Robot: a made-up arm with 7 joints. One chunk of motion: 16 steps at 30 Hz.
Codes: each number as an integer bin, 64 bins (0 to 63) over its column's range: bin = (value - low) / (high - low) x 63, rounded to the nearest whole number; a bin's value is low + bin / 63 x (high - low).
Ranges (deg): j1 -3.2..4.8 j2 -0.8..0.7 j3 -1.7..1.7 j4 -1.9..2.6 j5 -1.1..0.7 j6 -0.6..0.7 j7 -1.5..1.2
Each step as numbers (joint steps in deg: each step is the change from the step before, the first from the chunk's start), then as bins.
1 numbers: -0.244 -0.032 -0.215 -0.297 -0.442 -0.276 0.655
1 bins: 23 32 28 22 23 16 50
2 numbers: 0.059 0.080 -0.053 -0.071 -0.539 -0.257 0.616
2 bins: 26 37 31 26 20 17 49
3 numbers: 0.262 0.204 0.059 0.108 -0.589 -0.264 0.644
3 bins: 27 42 33 28 18 16 50
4 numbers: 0.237 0.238 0.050 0.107 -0.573 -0.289 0.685
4 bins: 27 44 32 28 18 15 51
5 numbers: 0.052 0.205 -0.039 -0.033 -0.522 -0.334 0.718
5 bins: 26 42 31 26 20 13 52
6 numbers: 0.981 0.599 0.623 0.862 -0.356 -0.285 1.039
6 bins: 33 59 43 39 26 15 59
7 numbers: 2.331 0.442 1.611 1.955 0.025 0.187 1.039
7 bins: 44 52 61 54 39 38 59
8 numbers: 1.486 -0.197 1.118 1.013 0.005 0.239 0.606
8 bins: 37 25 52 41 39 41 49
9 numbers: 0.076 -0.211 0.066 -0.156 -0.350 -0.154 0.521
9 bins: 26 25 33 24 26 22 47
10 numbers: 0.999 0.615 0.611 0.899 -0.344 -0.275 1.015
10 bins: 33 59 43 39 26 16 59
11 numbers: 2.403 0.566 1.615 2.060 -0.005 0.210 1.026
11 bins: 44 57 61 55 38 39 59
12 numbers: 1.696 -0.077 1.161 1.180 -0.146 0.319 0.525
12 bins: 39 30 53 43 33 45 47
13 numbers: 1.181 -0.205 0.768 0.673 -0.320 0.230 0.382
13 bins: 35 25 46 36 27 40 44
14 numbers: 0.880 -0.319 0.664 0.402 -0.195 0.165 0.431
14 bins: 32 20 44 32 32 37 45
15 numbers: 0.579 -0.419 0.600 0.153 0.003 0.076 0.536
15 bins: 30 16 43 29 39 33 48
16 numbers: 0.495 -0.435 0.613 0.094 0.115 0.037 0.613
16 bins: 29 15 43 28 43 31 49
